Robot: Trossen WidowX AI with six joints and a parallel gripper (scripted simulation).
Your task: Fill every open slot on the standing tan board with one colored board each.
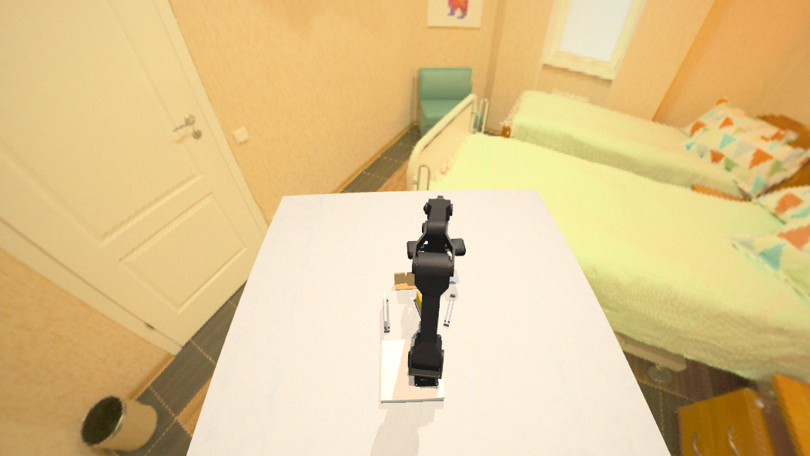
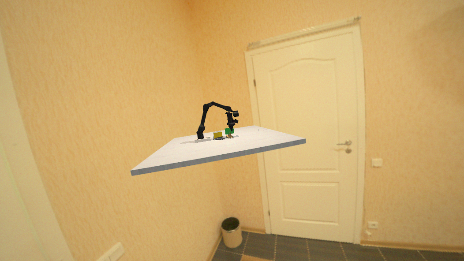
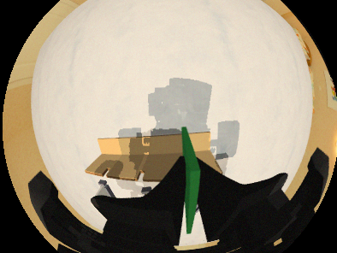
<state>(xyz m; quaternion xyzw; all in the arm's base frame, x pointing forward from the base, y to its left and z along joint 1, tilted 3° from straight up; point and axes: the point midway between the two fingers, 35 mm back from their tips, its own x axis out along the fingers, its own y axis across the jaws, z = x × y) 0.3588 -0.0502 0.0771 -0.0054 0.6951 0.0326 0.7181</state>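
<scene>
The yellow board is 16 cm behind my gripper tip, 5 cm to the left of it and 4 cm below it. From my gripper tip the other things lie so: tan board (5 cm to the left, 4 cm below, 3 cm behind); green board (3 cm behind).
</scene>
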